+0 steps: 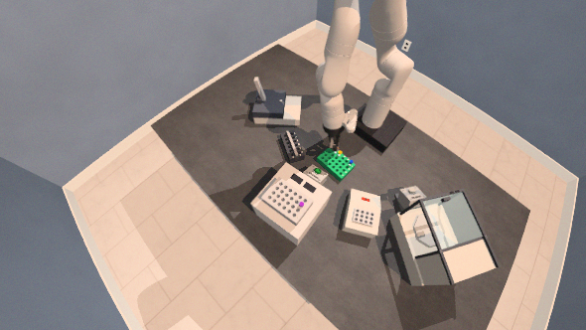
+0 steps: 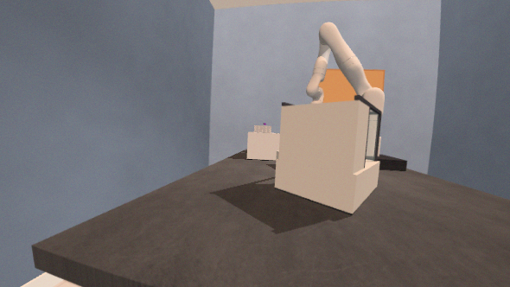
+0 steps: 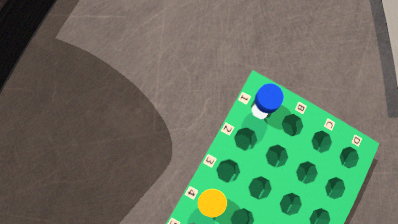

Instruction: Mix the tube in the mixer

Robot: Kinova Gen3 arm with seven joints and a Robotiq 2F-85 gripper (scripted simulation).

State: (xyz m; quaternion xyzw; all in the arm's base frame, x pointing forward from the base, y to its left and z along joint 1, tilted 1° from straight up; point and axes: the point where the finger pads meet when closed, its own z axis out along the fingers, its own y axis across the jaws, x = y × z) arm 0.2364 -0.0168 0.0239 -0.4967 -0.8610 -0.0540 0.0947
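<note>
The green tube rack lies 6 cm below my hand, 3 cm to the left of it and 2 cm ahead of it. Also, from my hand: blue-capped tube: 8 cm to the left, 4 cm below; then green start key: 13 cm ahead, 3 cm to the left; then orange-capped tube: 4 cm below, 1 cm to the left.
</note>
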